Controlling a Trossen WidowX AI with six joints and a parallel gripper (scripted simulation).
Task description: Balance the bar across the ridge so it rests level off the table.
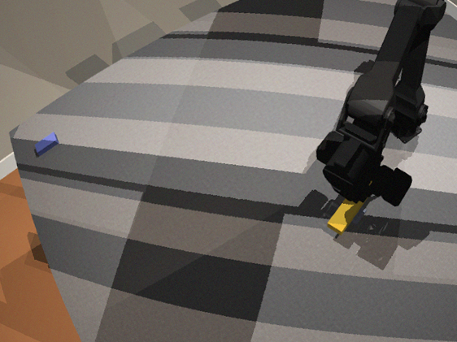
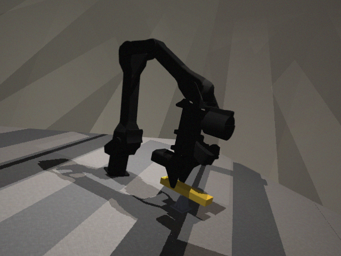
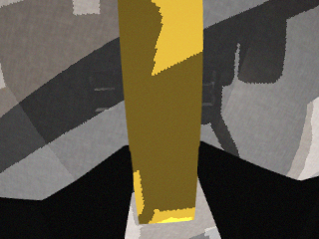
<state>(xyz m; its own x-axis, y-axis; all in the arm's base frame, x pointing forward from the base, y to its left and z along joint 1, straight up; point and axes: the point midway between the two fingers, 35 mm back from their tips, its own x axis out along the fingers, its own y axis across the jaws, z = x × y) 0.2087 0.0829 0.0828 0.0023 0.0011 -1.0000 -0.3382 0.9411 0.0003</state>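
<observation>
Now: the yellow bar 3 cm ahead of my gripper tip and 1 cm to the left of it. From my gripper tip the other things lie so: blue block 58 cm to the right, 53 cm ahead, 4 cm below.
</observation>
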